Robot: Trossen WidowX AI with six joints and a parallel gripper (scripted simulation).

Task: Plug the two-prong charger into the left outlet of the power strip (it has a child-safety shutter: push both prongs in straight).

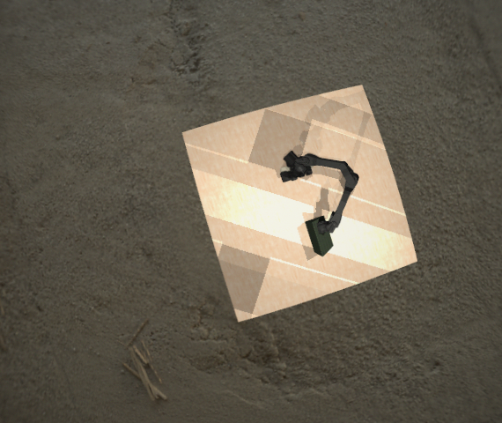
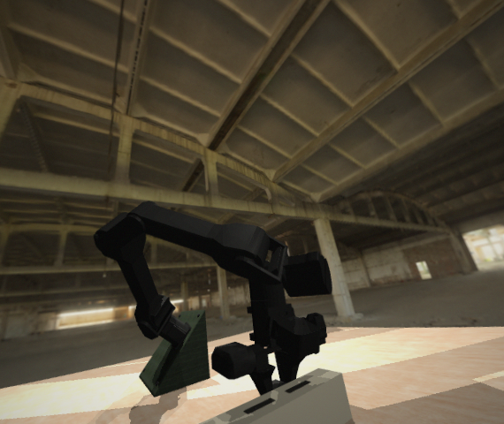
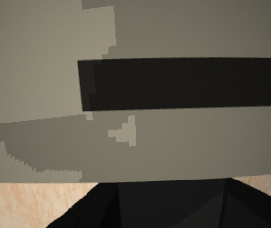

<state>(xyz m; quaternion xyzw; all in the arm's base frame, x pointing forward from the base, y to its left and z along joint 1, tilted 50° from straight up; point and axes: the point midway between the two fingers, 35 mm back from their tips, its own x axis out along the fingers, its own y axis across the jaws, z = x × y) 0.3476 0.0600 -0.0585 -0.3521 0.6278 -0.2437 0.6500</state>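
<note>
My gripper tip is 20 mm short of the black two-prong charger and 10 mm below it.
</note>
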